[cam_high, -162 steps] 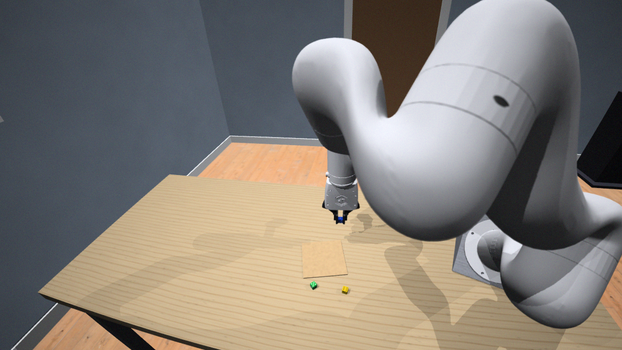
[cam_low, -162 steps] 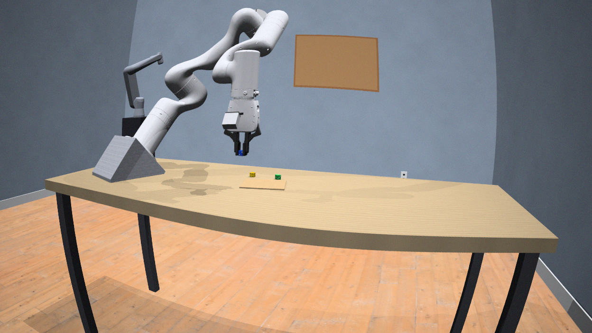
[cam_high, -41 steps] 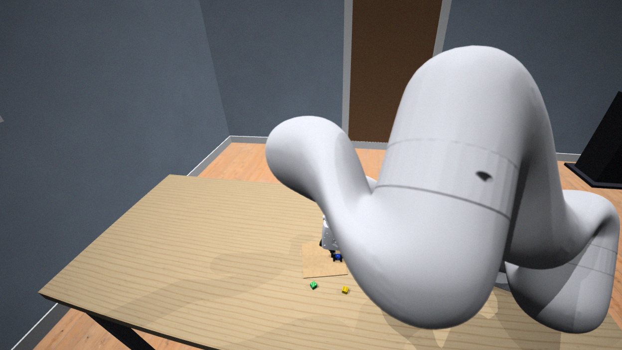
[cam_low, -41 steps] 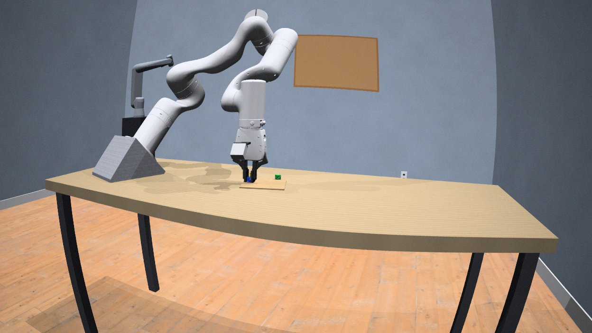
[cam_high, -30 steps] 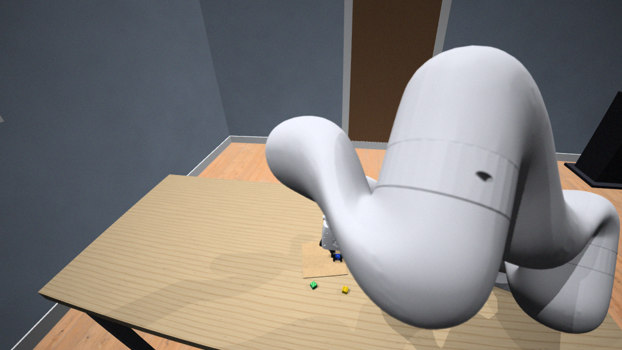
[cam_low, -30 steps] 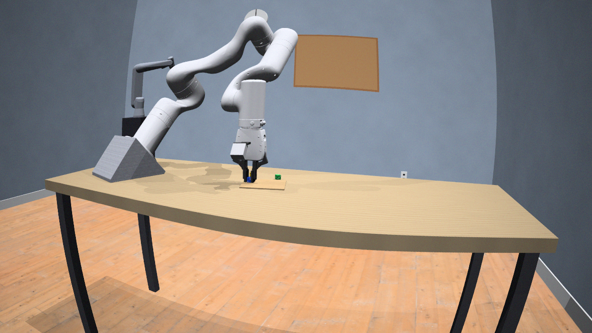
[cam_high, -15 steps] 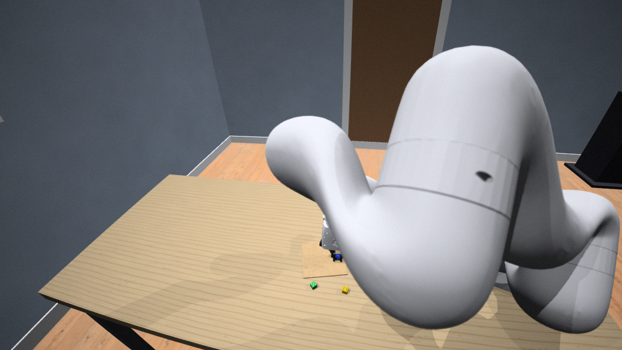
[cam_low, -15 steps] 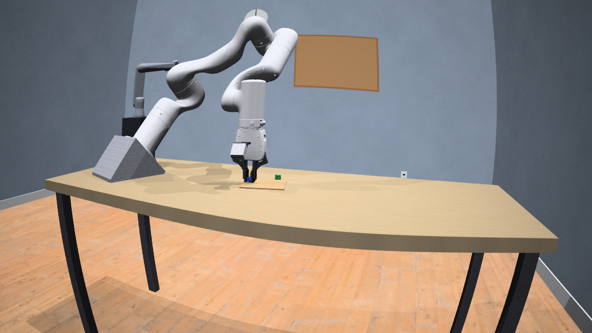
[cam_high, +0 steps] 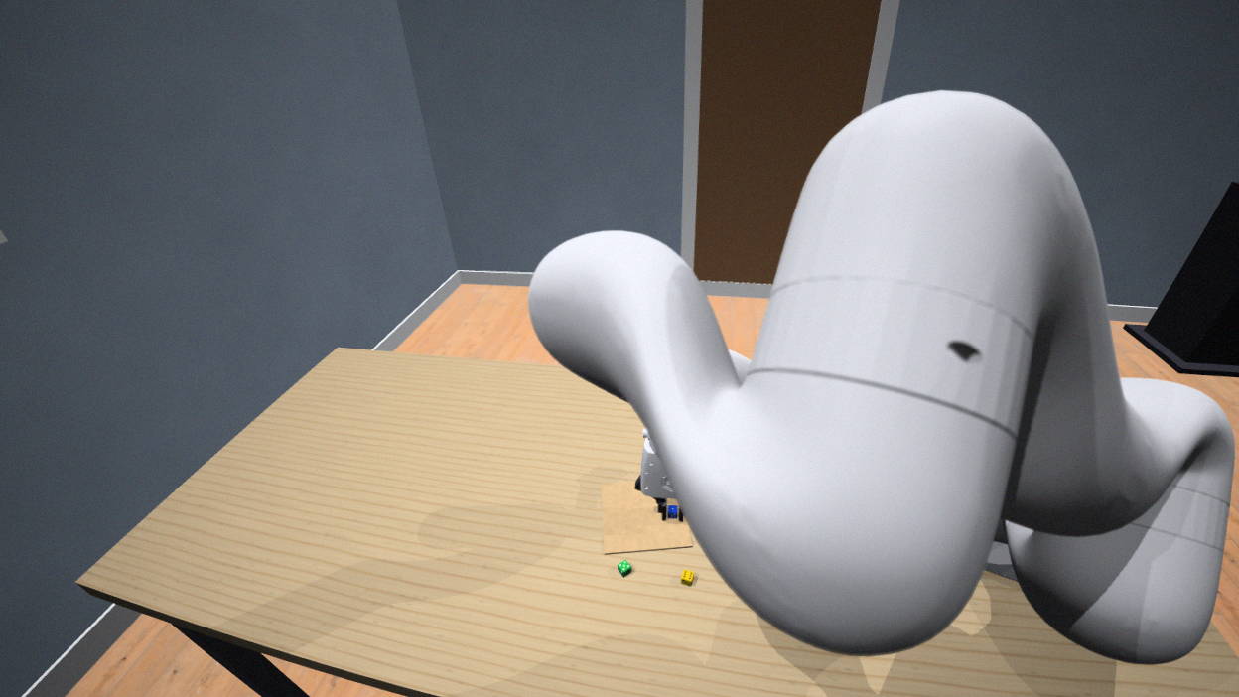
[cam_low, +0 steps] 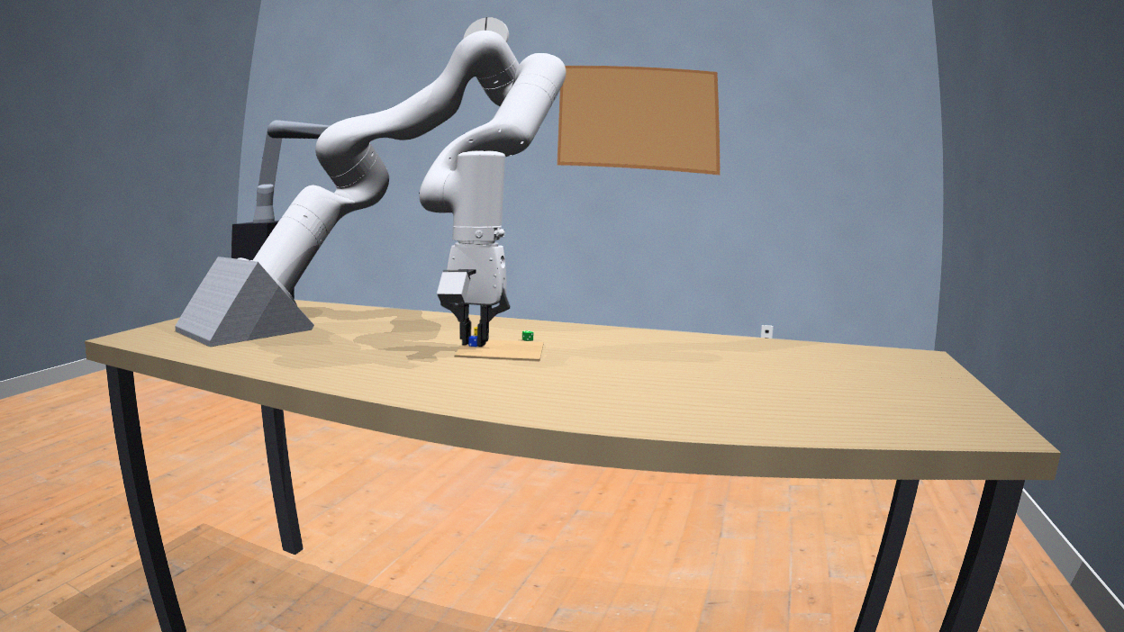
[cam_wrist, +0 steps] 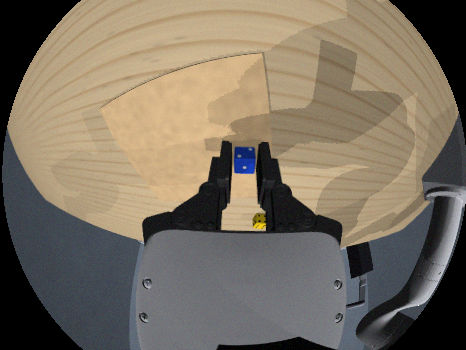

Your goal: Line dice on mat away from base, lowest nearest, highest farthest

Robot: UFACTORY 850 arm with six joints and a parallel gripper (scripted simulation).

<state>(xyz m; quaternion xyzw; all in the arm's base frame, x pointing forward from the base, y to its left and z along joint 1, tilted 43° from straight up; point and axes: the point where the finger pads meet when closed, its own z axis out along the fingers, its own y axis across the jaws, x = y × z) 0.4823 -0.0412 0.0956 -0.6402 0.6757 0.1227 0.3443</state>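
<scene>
Right now my hand is 1 cm above the blue die. Also, from my hand: yellow die 3 cm behind, 11 cm to the left, 2 cm below; tan mat 5 cm ahead, 2 cm below; green die 6 cm ahead, 11 cm to the left, 2 cm below.
</scene>
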